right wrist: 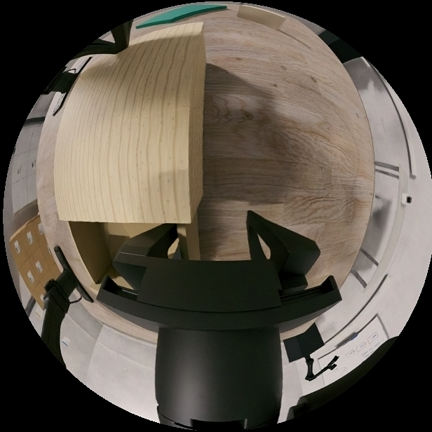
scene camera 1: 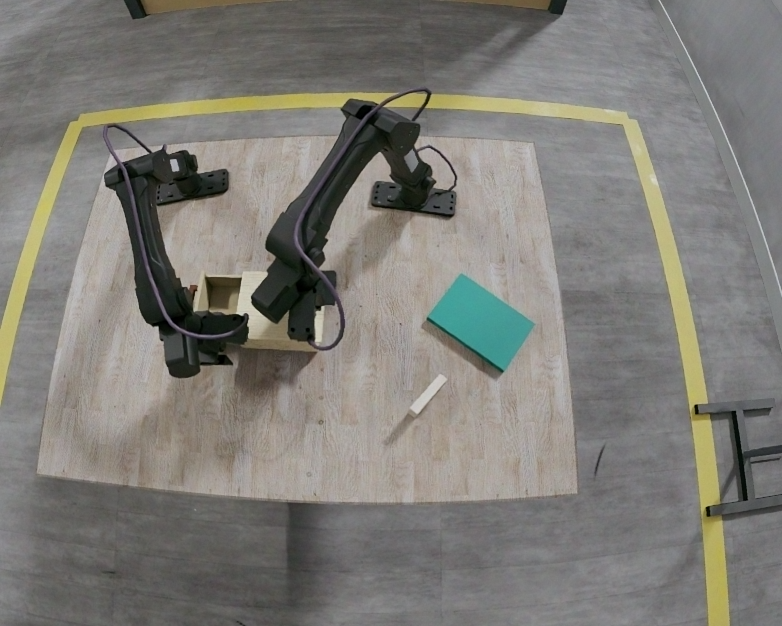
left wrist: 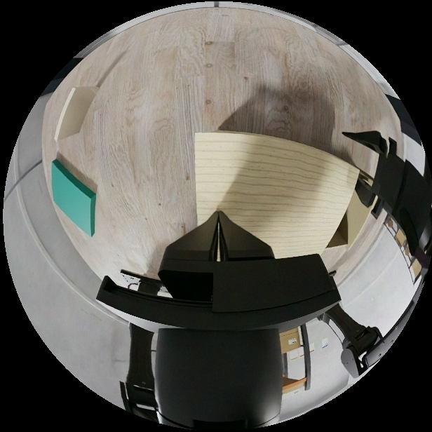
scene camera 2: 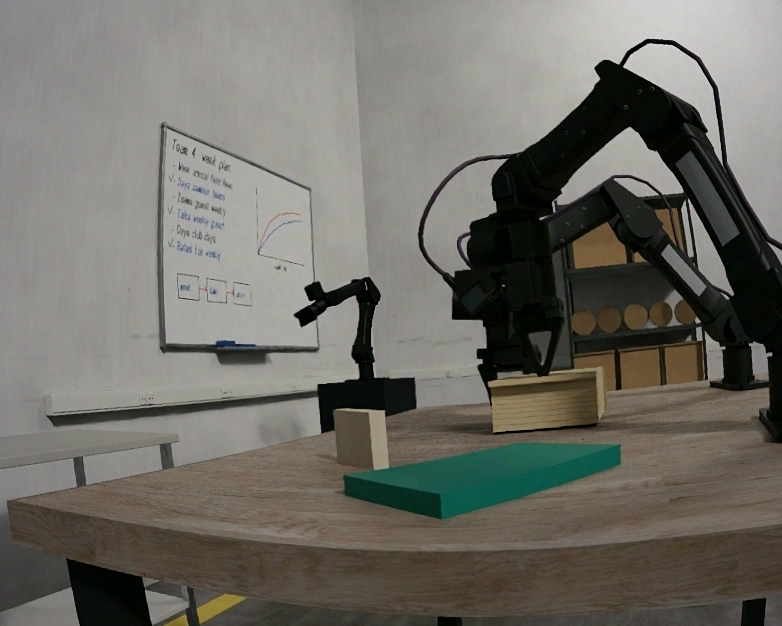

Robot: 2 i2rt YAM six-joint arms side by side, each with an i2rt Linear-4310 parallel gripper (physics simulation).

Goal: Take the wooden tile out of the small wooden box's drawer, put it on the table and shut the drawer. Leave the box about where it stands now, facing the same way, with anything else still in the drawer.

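Where they show: left gripper, fingertip midpoint: (scene camera 2: 543, 376); right gripper, fingertip midpoint: (scene camera 1: 232, 352); left arm's base, link origin: (scene camera 1: 414, 199); right arm's base, link origin: (scene camera 1: 191, 187) (scene camera 2: 738, 386).
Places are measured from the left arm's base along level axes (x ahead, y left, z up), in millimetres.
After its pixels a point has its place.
The small wooden box (scene camera 1: 277, 334) {x 400, y -227, z 73 mm} (scene camera 2: 544, 407) {x 331, y -159, z 32 mm} (left wrist: 270, 185) (right wrist: 130, 125) stands on the table with its drawer (scene camera 1: 223, 293) {x 309, y -388, z 13 mm} (left wrist: 352, 220) (right wrist: 92, 245) pulled out toward the left of scene camera 1. The visible part of the drawer floor looks bare; the rest is hidden, and I cannot make out the tile in the drawer. My left gripper (scene camera 2: 542, 373) {x 332, y -165, z 73 mm} (left wrist: 218, 216) is shut and empty, its tips at the box's top. My right gripper (left wrist: 340, 148) (right wrist: 218, 215) is open at the drawer, one finger over the inside and one outside, a side wall between them without being gripped.
A teal slab (scene camera 1: 482, 323) {x 298, y 180, z 18 mm} (scene camera 2: 482, 479) {x 270, y 250, z 18 mm} (left wrist: 74, 197) (right wrist: 182, 16) lies right of the box in scene camera 1. A cream block (scene camera 1: 427, 394) {x 472, y 79, z 60 mm} (scene camera 2: 360, 438) {x 458, y 100, z 32 mm} (left wrist: 74, 112) (right wrist: 261, 17) stands on edge near it. A red-brown piece (scene camera 1: 193, 290) {x 322, y -448, z 42 mm} shows at the drawer's left end.
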